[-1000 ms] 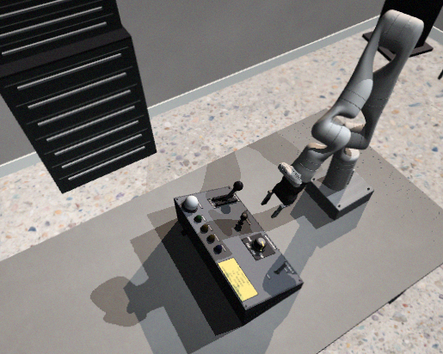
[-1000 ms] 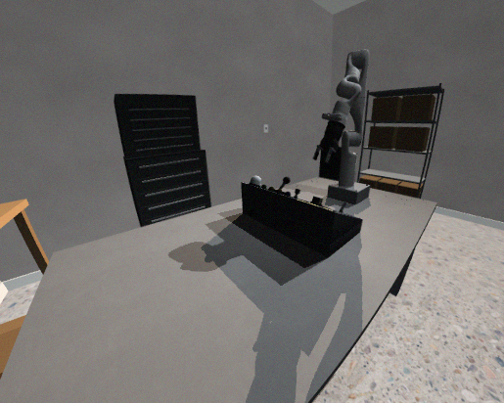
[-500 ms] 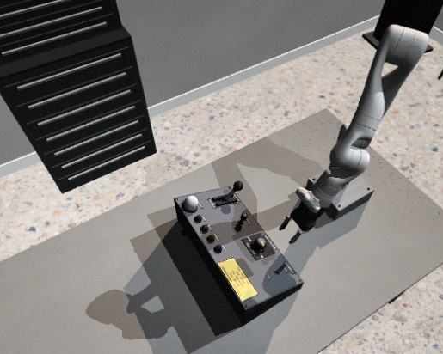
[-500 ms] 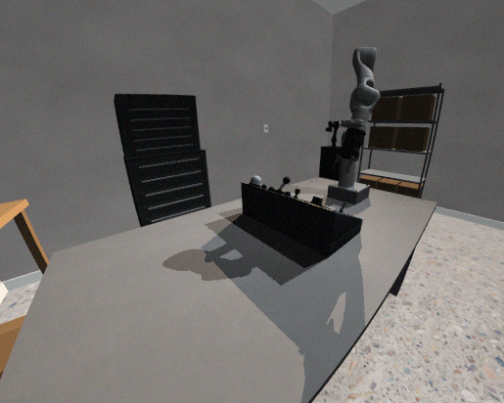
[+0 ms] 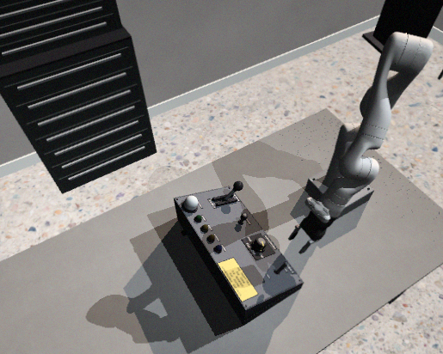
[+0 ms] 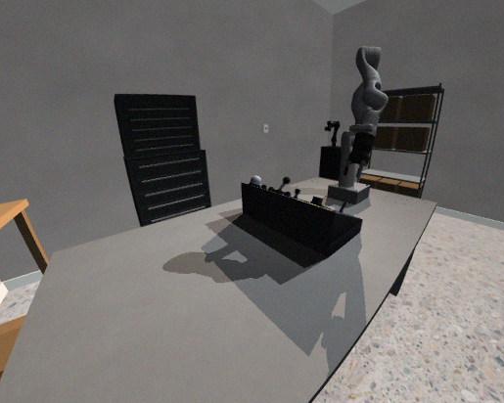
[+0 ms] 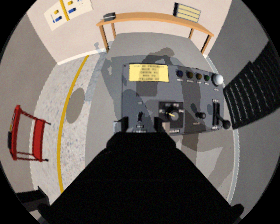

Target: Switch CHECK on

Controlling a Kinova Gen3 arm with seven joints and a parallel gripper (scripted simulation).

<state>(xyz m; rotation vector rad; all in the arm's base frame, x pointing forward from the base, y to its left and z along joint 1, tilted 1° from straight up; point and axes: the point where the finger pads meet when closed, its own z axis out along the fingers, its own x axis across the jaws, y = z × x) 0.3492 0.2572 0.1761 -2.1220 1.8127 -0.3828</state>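
Right now the small switch is 140 mm below my hand, 50 mm ahead of it and 10 mm to the left of it. Also, from my hand: dark console 160 mm to the right, 160 mm below, 120 mm ahead; then ball-topped lever 350 mm to the right, 130 mm below, 90 mm ahead.
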